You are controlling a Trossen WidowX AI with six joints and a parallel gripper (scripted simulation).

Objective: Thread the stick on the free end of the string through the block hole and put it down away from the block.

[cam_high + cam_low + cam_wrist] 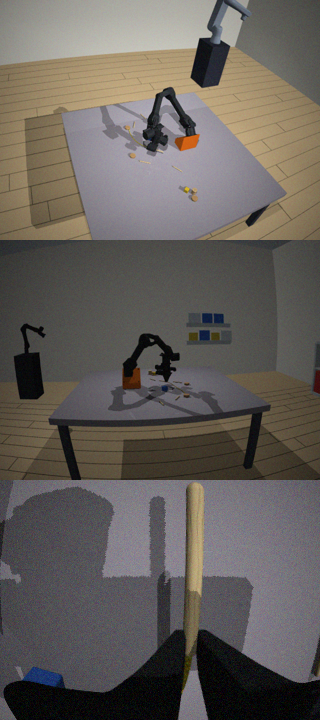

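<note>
The blue cube is 30 mm behind my gripper tip, 130 mm to the right of it and 10 mm below it. Also, from my gripper tip: wooden block 80 mm behind, 410 mm to the left, 10 mm below; yellow cube 40 mm behind, 380 mm to the left, 20 mm below; thin wooden stick 10 mm behind, 10 mm to the left.
</note>
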